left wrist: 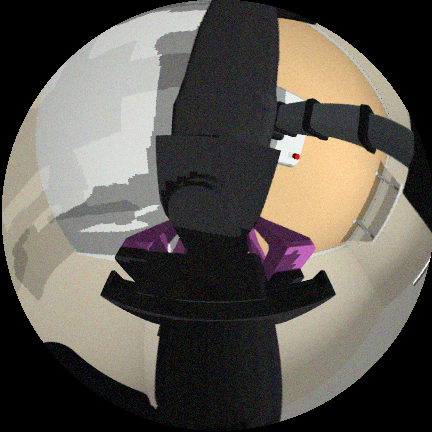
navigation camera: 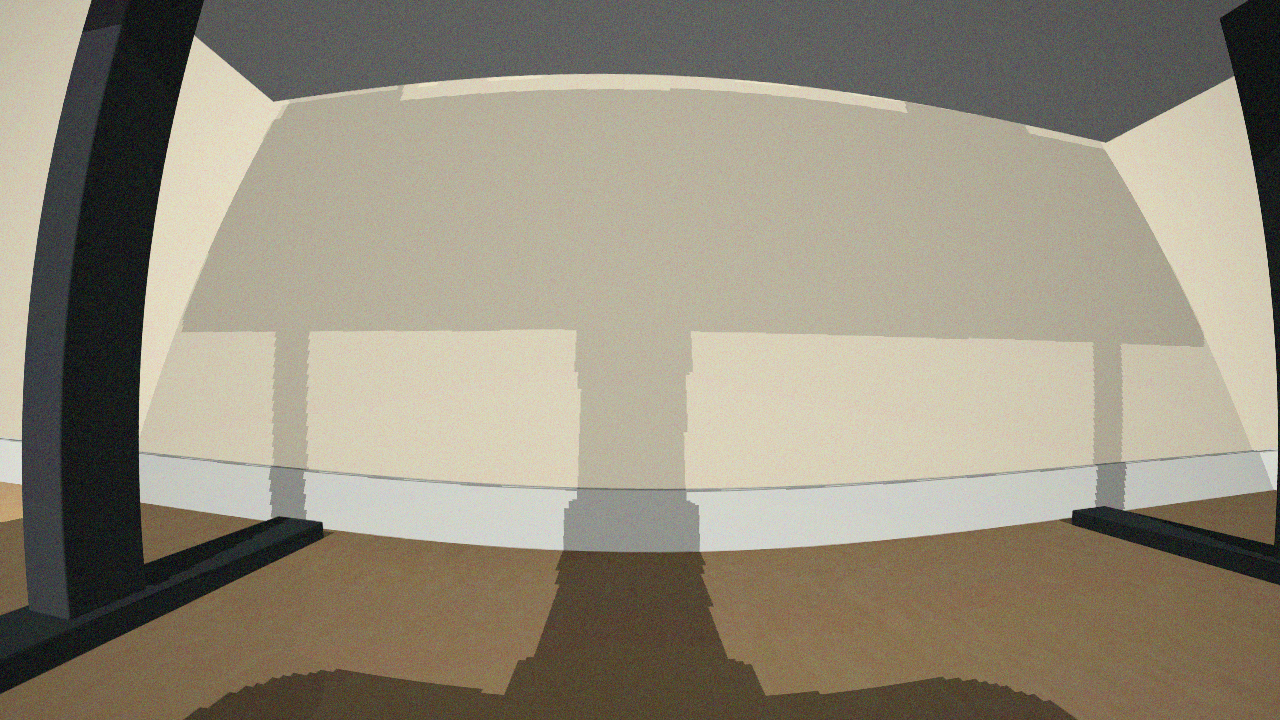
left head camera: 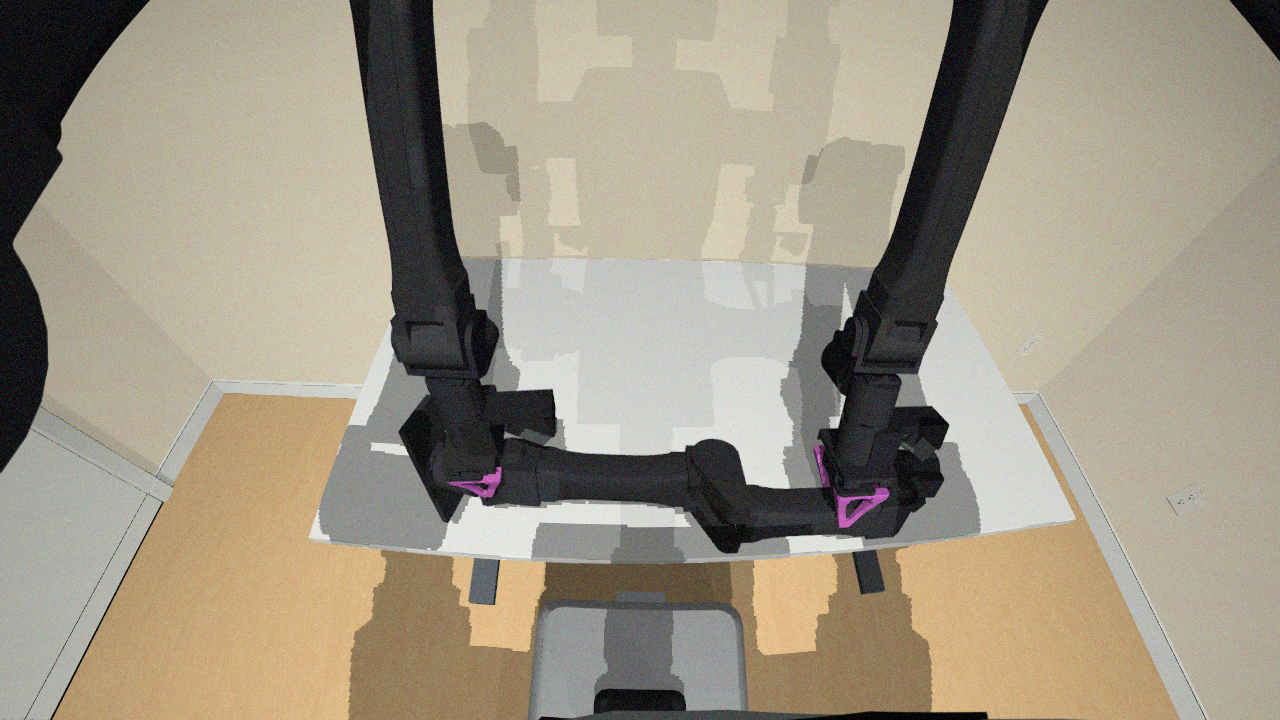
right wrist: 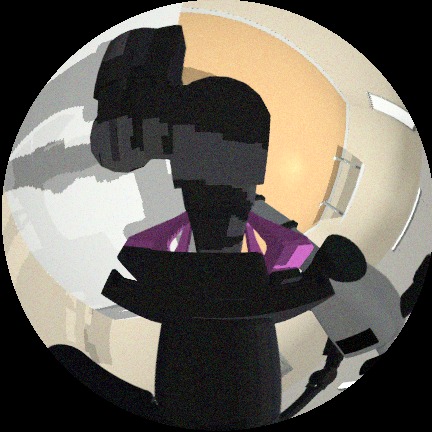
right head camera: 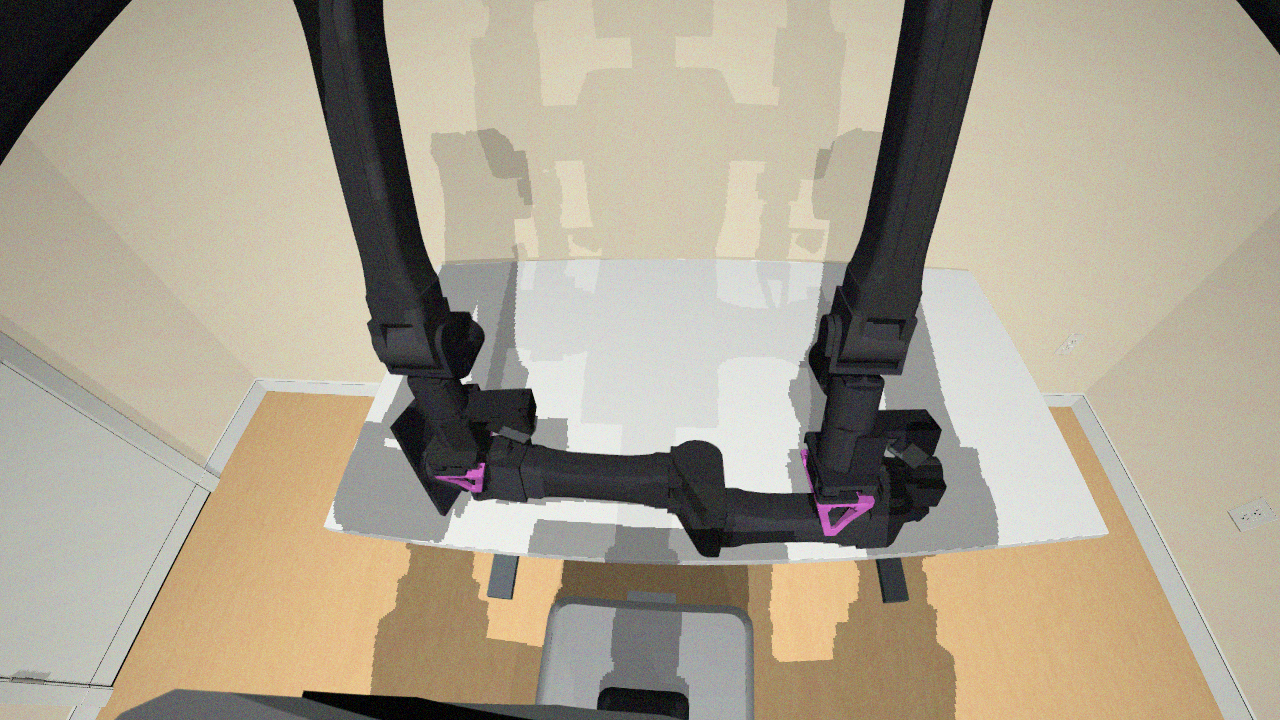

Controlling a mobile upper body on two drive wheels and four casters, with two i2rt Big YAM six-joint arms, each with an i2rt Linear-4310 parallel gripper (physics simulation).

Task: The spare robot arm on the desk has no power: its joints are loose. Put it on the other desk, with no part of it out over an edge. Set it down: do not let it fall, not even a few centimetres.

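Seen in the pictures: left gripper, between the fingertips: (left head camera: 489, 477) (right head camera: 480, 473); right gripper, between the fingertips: (left head camera: 836, 511) (right wrist: 217, 214) (right head camera: 824, 518); left arm's base, origin of its link: (right wrist: 337, 351).
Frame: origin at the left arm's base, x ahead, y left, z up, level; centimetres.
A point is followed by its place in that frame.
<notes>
The black spare arm (left head camera: 617, 477) (right head camera: 599, 477) (left wrist: 225, 90) (right wrist: 220, 155) is stretched sideways over the white desk (left head camera: 993, 447) {x 51.4, y -98.2, z -69.0 cm} (right head camera: 1020, 465) {x 48.7, y -97.7, z -69.0 cm} and seems raised off it; the gap is hard to tell. Its flat base plate (left head camera: 429, 474) {x 34.5, y 8.1, z -47.4 cm} (right head camera: 420, 465) {x 34.8, y 8.4, z -47.0 cm} is at the left, tilted; its elbow (left head camera: 716, 501) (right head camera: 700, 501) shows near the desk's lower edge. My left gripper (left head camera: 471, 474) {x 36.3, y 0.8, z -50.9 cm} (right head camera: 458, 474) {x 36.3, y 0.8, z -50.9 cm} (left wrist: 217, 214) {x 36.3, y 0.8, z -50.9 cm} is shut on the spare arm beside the base. My right gripper (left head camera: 841, 488) {x 31.3, y -46.0, z -48.3 cm} (right head camera: 825, 492) (right wrist: 217, 214) {x 31.3, y -46.0, z -48.3 cm} is shut on it near its gripper end. My wrists partly hide both grips.
A grey rounded base (left head camera: 572, 653) {x 18.4, y -6.1, z -115.0 cm} (right head camera: 581, 653) {x 17.6, y -6.6, z -115.0 cm} is below the desk's lower edge. A beige wall (left head camera: 662, 134) {x 109.7, y -23.2, z -35.3 cm} (right head camera: 662, 134) {x 109.7, y -22.0, z -35.5 cm} stands behind the desk. In the navigation camera, a dark desk leg (navigation camera: 102, 313) {x 66.9, y 23.9, z -113.4 cm} stands at the left under the desk's grey underside (navigation camera: 680, 44).
</notes>
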